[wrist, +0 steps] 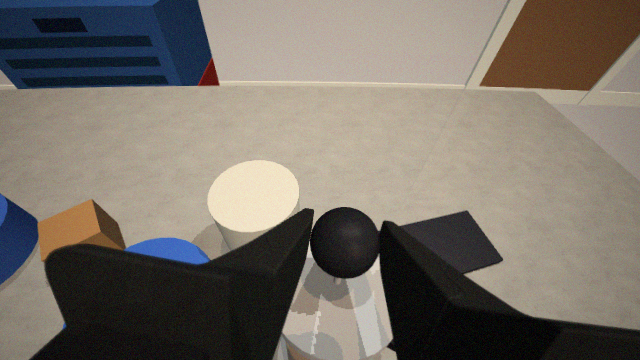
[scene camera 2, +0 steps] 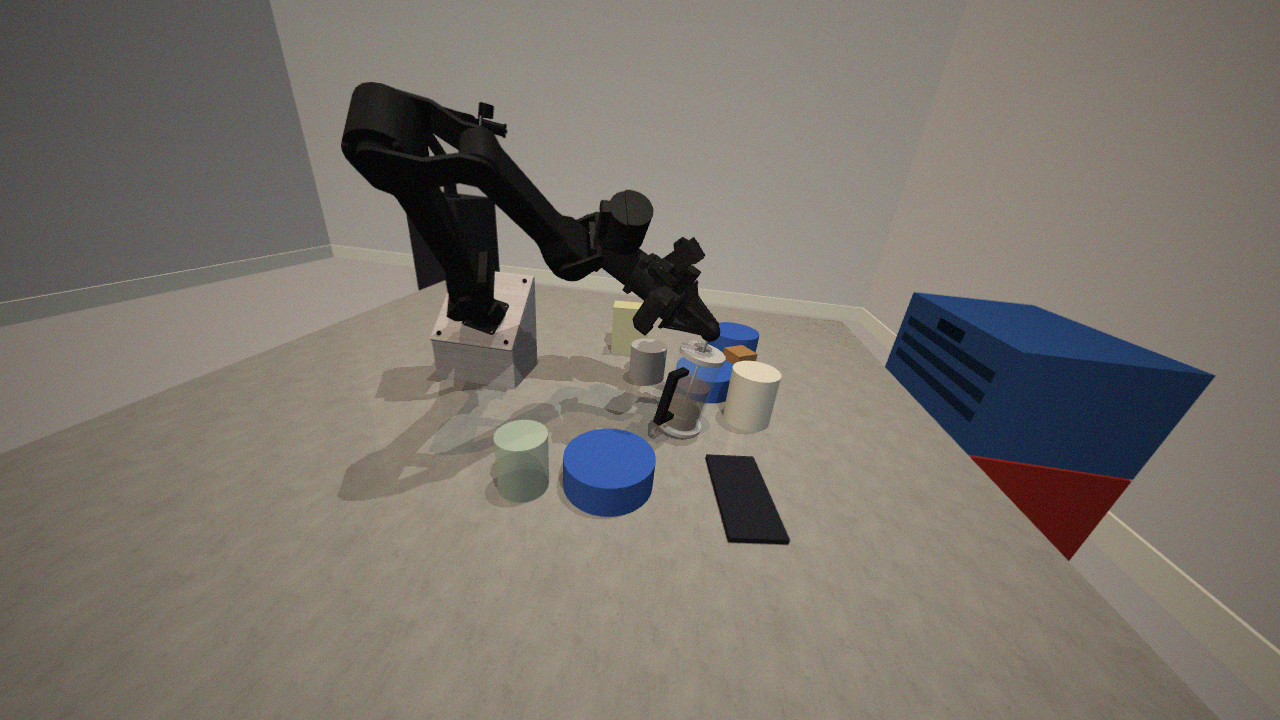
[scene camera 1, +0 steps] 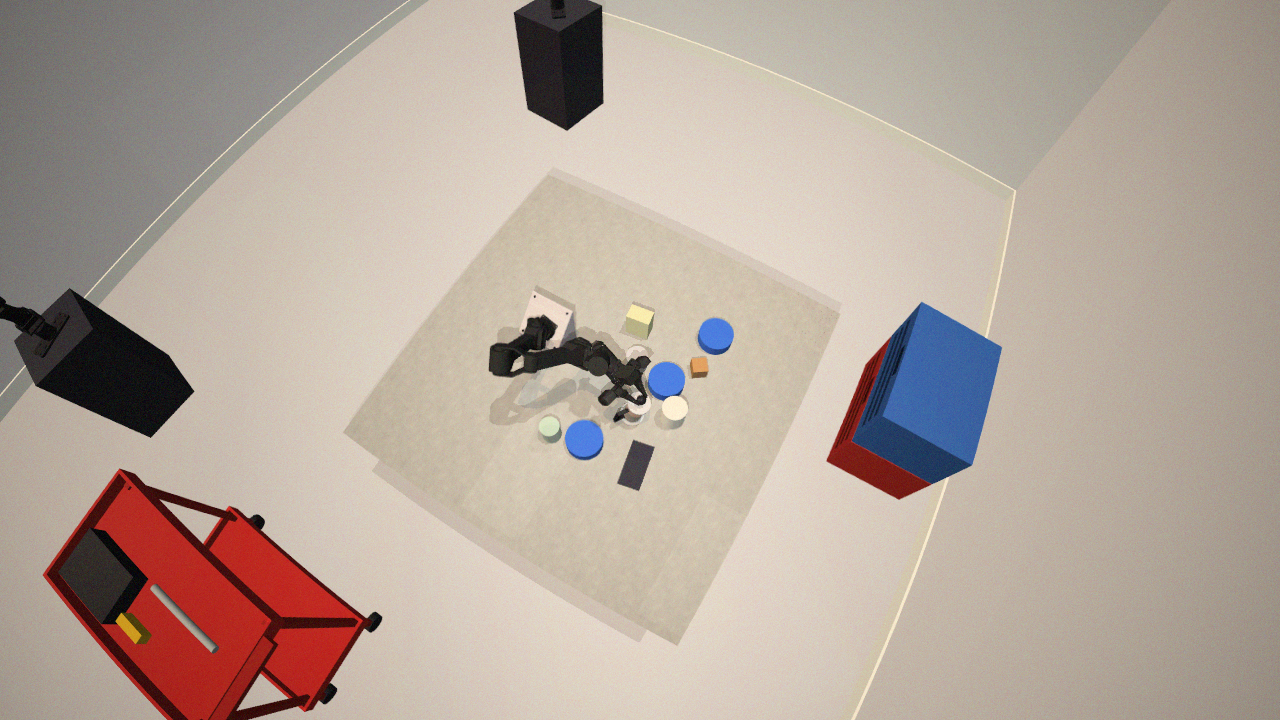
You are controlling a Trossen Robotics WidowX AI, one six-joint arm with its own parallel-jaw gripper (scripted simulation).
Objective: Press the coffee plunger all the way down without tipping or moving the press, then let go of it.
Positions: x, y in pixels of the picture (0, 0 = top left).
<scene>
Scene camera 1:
my gripper: 643, 401
flat black slab: 638, 458
</scene>
